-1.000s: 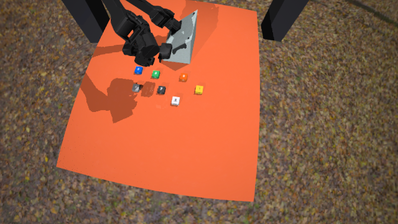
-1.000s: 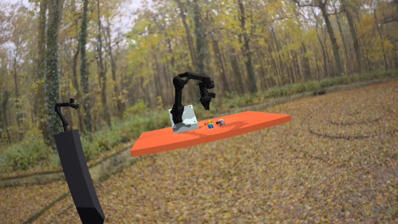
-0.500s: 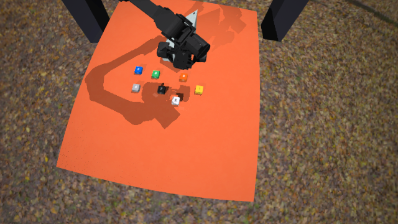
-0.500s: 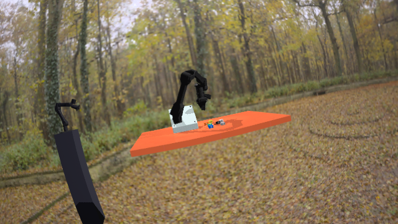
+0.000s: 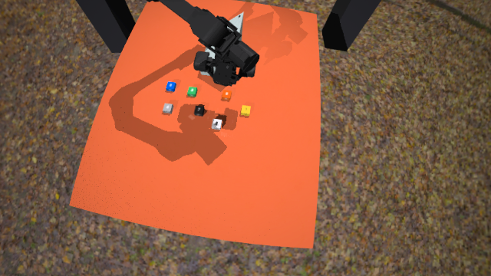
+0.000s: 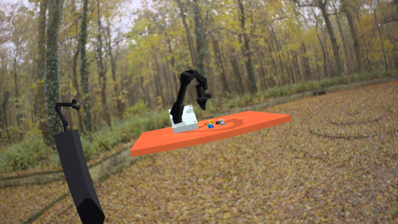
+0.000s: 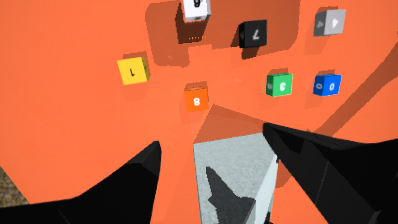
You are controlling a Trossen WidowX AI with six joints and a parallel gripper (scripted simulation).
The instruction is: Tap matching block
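The black block lies 7 cm ahead of my gripper tip, 9 cm to the right of it and 11 cm below it. Round my gripper tip: white block 12 cm ahead, 2 cm to the right, 11 cm below; orange block 11 cm below; yellow block 6 cm ahead, 8 cm to the left, 11 cm below.
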